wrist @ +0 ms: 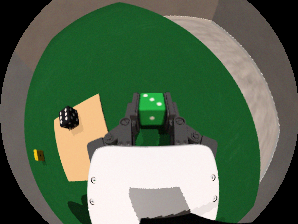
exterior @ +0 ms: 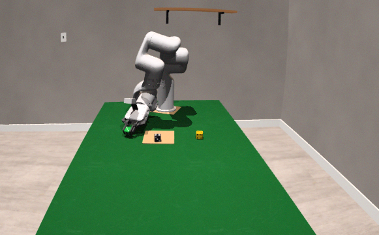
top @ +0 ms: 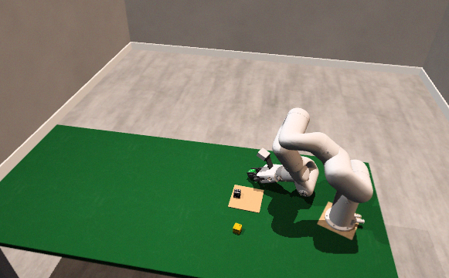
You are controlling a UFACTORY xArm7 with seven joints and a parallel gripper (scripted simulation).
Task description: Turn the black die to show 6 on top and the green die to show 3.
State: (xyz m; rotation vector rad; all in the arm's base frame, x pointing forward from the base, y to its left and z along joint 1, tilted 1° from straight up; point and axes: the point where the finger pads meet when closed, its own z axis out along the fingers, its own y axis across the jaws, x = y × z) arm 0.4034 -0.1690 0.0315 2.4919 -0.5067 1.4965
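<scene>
The tan mat is 140 mm to the left of my hand, 30 mm below it and 10 mm ahead of it. Also, from my hand: green die (right at my hand); then yellow die (330 mm to the left, 20 mm below, 20 mm ahead); then black die (140 mm to the left, 50 mm ahead, 20 mm below).
</scene>
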